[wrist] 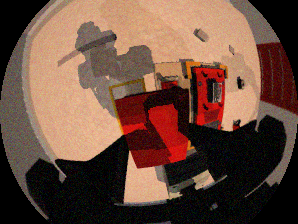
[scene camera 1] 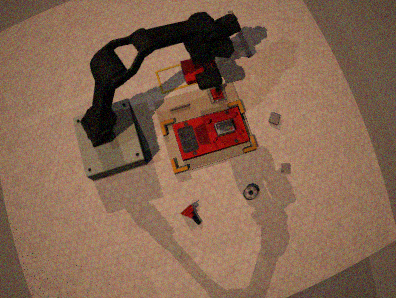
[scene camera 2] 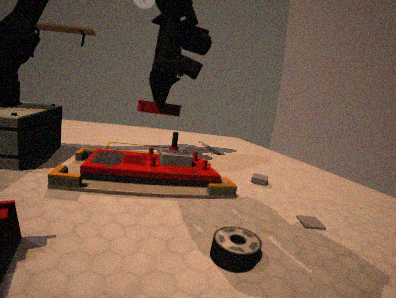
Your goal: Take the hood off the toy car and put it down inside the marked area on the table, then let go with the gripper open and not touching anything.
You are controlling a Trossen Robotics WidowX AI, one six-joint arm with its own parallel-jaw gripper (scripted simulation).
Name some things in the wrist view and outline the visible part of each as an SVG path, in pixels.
My gripper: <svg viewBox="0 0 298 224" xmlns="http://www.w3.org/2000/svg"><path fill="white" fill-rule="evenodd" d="M285 124L282 120L267 116L267 113L259 123L258 132L255 132L257 120L251 120L243 127L230 132L189 123L190 143L204 161L214 183L220 183L182 200L152 206L114 205L124 204L128 171L126 167L130 151L124 135L89 161L56 159L55 164L67 176L64 183L59 181L60 171L57 171L55 165L47 163L44 159L36 160L37 163L33 164L25 175L28 193L39 205L41 212L47 214L49 224L157 224L172 221L172 224L249 224L278 188L278 183L269 186L265 179L281 163L287 140ZM217 202L217 208L209 212L209 216L197 217L196 212L209 208L210 205Z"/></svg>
A hood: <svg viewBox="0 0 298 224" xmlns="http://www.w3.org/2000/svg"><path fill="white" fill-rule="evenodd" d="M189 88L161 89L161 91L136 93L136 95L125 96L124 99L114 100L114 103L117 105L118 120L120 120L126 144L128 144L129 151L132 153L137 169L157 167L157 165L186 159L189 136Z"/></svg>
A red toy car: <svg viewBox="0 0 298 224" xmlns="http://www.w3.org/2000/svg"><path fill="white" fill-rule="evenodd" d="M190 68L192 69L194 92L193 124L221 129L223 103L225 103L225 75L223 75L225 71L217 68ZM209 81L212 81L212 83L214 81L217 81L217 83L220 81L221 83L222 81L221 103L208 103Z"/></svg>
